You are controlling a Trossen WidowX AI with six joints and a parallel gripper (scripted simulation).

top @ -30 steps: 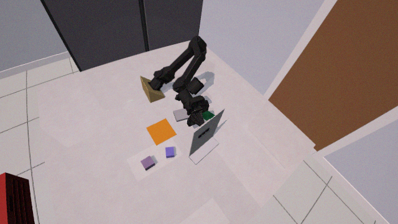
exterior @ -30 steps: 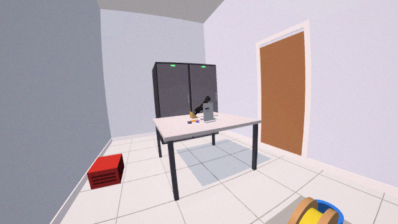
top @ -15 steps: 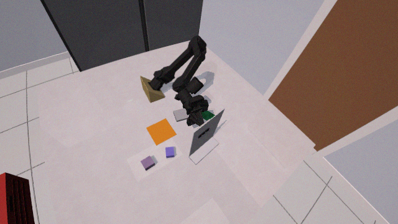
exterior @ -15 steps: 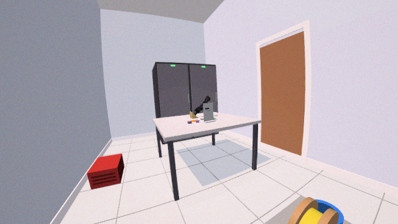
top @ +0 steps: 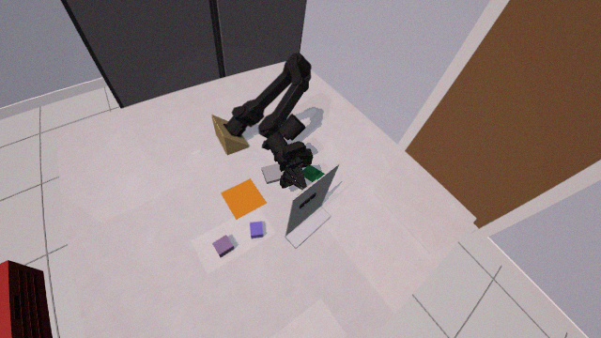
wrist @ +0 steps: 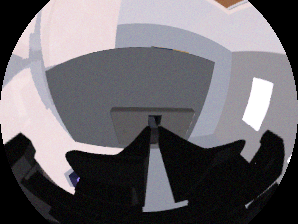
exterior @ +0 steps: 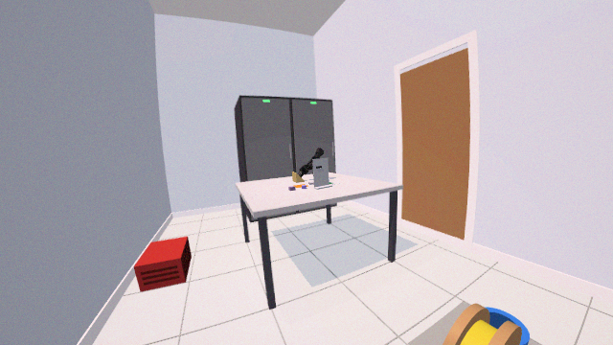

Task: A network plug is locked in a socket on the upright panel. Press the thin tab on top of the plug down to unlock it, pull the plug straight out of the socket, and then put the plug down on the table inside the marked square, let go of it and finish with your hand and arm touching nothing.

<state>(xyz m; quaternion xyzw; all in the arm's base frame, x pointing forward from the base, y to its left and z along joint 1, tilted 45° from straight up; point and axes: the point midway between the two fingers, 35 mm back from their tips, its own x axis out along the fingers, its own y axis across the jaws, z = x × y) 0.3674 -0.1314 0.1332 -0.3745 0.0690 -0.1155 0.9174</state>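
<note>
The orange square lies 180 mm below my gripper tip, 170 mm behind it and 110 mm to the right of it. Round my gripper tip: grey square (180 mm below, 180 mm behind, 50 mm to the left); then network plug (right at my gripper tip); then upright panel (70 mm below, 40 mm ahead, 10 mm to the right).
</note>
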